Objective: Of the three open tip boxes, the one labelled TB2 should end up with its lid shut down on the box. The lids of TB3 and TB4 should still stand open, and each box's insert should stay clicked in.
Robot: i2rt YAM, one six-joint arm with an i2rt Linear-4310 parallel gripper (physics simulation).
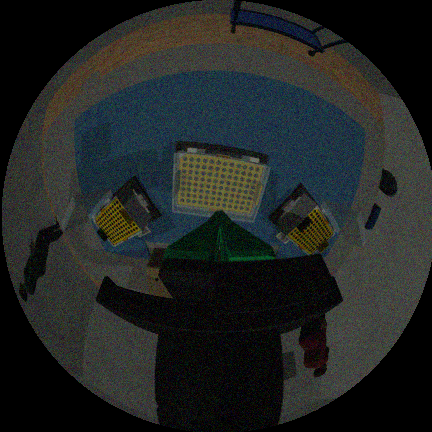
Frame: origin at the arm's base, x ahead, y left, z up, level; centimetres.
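Seen in the pictures: gripper, fingertip midpoint: [219,216].
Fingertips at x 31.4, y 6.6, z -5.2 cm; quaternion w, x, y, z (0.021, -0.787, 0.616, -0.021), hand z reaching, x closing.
Offsets run from my fingertips to a thing's middle. Level surfaces: height alone.
The middle tip box @(dz -10.2, dx -1.2, dy +0.0 cm) [220,184] has a pale clear rim and a yellow holed insert lying inside it. A dark strip with two white tabs runs along its far edge, seemingly its lid standing open, seen nearly edge-on. The left tip box @(dz -7.6, dx -12.1, dy +19.1 cm) [116,222] and the right tip box @(dz -7.6, dx -4.7, dy -21.4 cm) [311,231] are turned at angles, each with a yellow insert and a dark and grey lid standing open on its inner side. I cannot read any label, so which box is TB2 is unclear. My gripper [219,216] is shut and empty, its green tips over the middle box's near edge; contact cannot be told.
The boxes stand on a blue mat @(dz -14.0 cm) [220,107]. A brown block or box [157,285] shows partly behind my gripper at the near side. A blue framed object [277,25] stands at the far edge. Dark objects lie beyond the left and right sides, and a red one at the lower right.
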